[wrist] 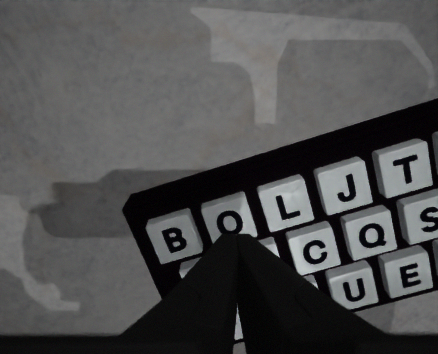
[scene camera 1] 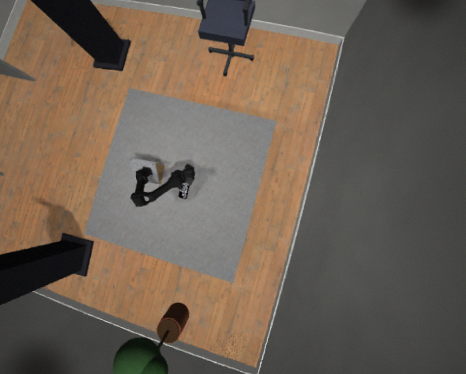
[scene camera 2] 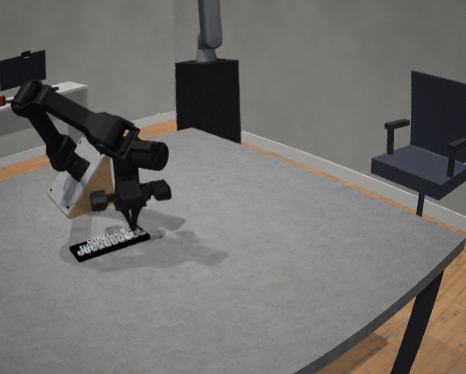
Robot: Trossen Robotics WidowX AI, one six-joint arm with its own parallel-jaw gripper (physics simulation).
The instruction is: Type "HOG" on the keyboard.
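Places are measured from the arm's base along level axes (x up, y right, z ahead), in centimetres.
Where they show: gripper, fingertip midpoint: [wrist: 235, 247] [scene camera 2: 133, 230]; arm's base, link origin: [scene camera 1: 147, 170] [scene camera 2: 80, 170].
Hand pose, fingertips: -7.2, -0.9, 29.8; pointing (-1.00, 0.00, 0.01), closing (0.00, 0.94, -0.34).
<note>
Things, the pixels of their top centre, and the offset from my fingertips, as dx, dy, dz. Level surfaces: height alone.
- black keyboard, top centre: [scene camera 2: 107, 238] [scene camera 1: 184, 185] -0.7, +6.6, -1.6
- O key, top centre: [wrist: 229, 223] -0.7, +0.0, +0.5
- B key, top centre: [wrist: 174, 239] -0.7, -1.9, +0.5
- L key, top centre: [wrist: 286, 206] -0.7, +1.9, +0.4
- table, surface height: dx -2.5
The black keyboard [scene camera 1: 184, 195] [scene camera 2: 78, 258] [wrist: 280, 155] with light letter keys lies on the grey table. My gripper [scene camera 2: 133, 228] [wrist: 235, 247] is shut and empty, pointing down over one end of the keyboard. In the wrist view its tips overlap the lower edge of the O key [wrist: 230, 215]. The B key [wrist: 174, 237] is left of it and the L key [wrist: 286, 202] right of it. The fingers hide several keys of the lower rows. The H and G keys cannot be made out in the wrist view. Whether the tips touch a key cannot be told.
The arm's base is on a slanted white and wooden mount [scene camera 1: 159, 172] [scene camera 2: 96, 187] on the table [scene camera 1: 200, 240] [scene camera 2: 250, 280]. A dark blue chair [scene camera 1: 226, 22] [scene camera 2: 412, 167] stands beyond the table's edge. A black pedestal [scene camera 2: 207, 100] with a grey arm stands behind.
</note>
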